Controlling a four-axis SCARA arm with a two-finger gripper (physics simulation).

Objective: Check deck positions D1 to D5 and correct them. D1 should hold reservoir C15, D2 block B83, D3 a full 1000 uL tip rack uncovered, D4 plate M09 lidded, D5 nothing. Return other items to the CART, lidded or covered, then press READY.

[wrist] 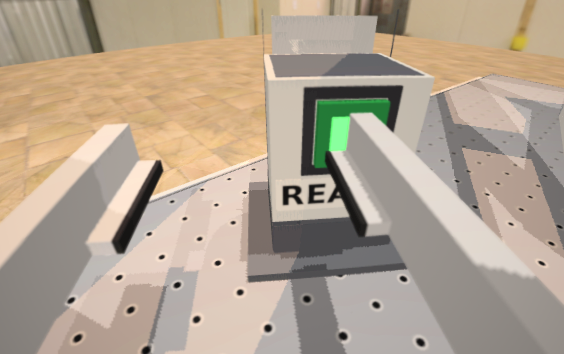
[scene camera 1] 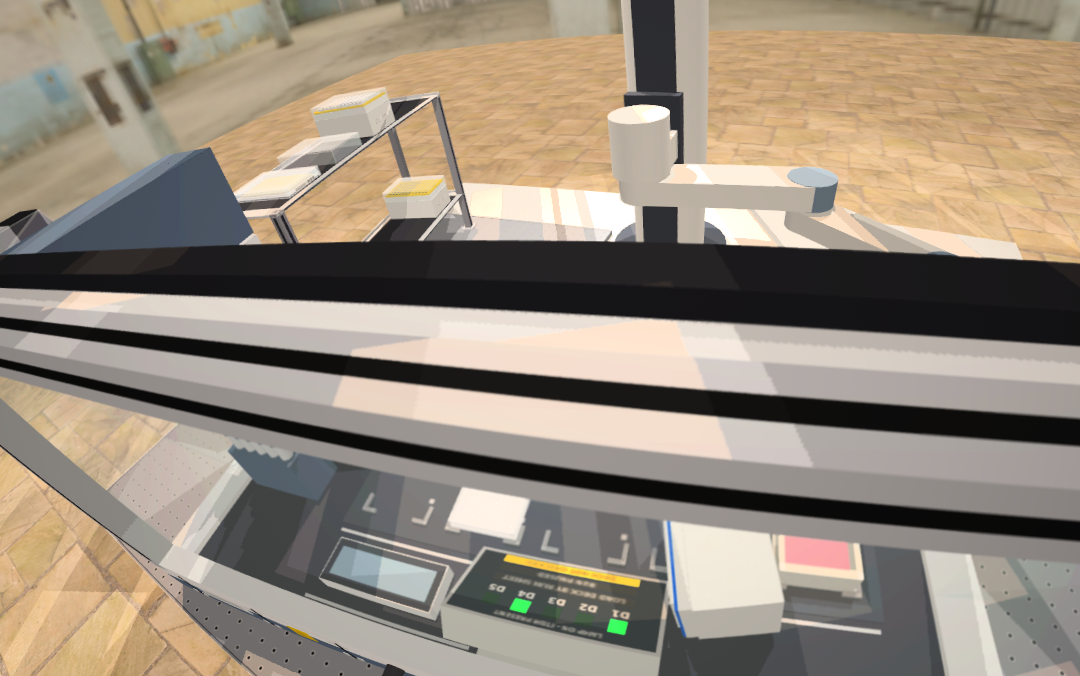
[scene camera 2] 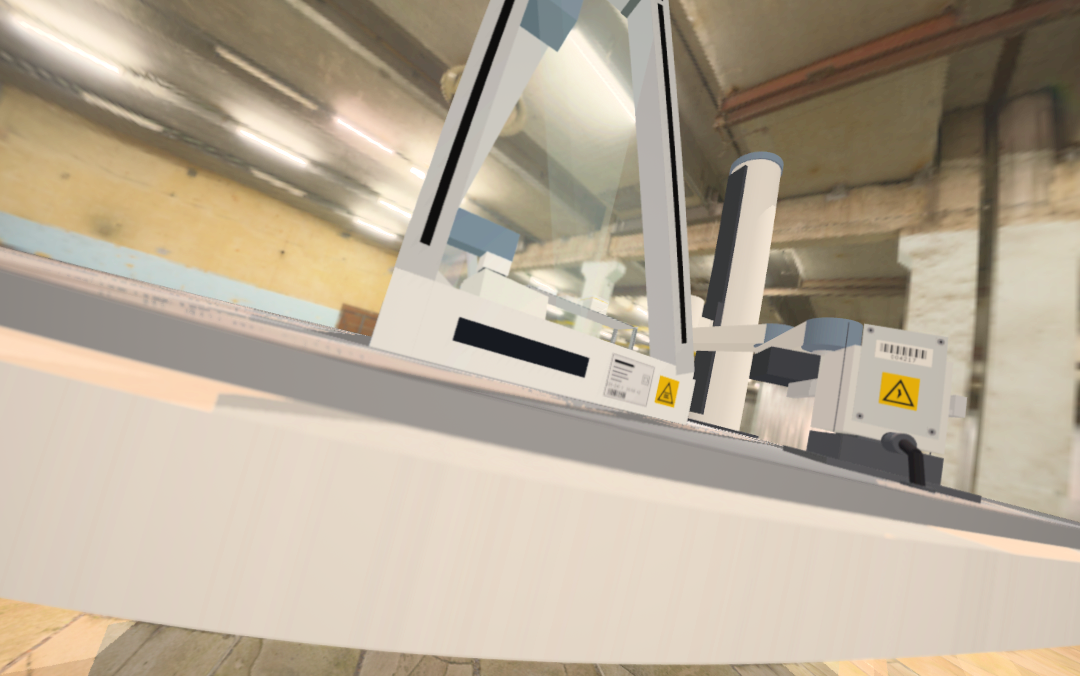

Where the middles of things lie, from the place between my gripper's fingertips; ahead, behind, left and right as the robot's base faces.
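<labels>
Relative to the READY box (scene camera 2: 844, 425), my hand is 6 cm short of it, 1 cm to the right of it and 3 cm above it.
</labels>
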